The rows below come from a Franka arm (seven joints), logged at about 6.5 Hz.
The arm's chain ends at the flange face. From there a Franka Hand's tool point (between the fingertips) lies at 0.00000 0.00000 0.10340 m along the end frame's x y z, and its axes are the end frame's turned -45 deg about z.
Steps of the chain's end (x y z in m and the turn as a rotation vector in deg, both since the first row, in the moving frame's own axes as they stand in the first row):
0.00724 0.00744 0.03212 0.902 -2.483 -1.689
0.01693 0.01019 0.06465 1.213 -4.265 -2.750
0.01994 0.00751 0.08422 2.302 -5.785 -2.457
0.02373 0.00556 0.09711 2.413 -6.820 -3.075
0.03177 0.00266 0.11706 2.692 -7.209 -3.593
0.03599 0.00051 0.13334 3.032 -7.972 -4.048
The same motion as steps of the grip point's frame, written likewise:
-0.00222 0.00609 0.03201 2.394 -1.118 -1.689
0.00071 0.01229 0.06434 3.874 -2.158 -2.750
0.00413 0.00921 0.08361 5.718 -2.463 -2.457
0.00693 0.00912 0.09629 6.529 -3.116 -3.075
0.01445 0.01194 0.11613 7.001 -3.194 -3.593
0.01832 0.01205 0.13220 7.781 -3.493 -4.048

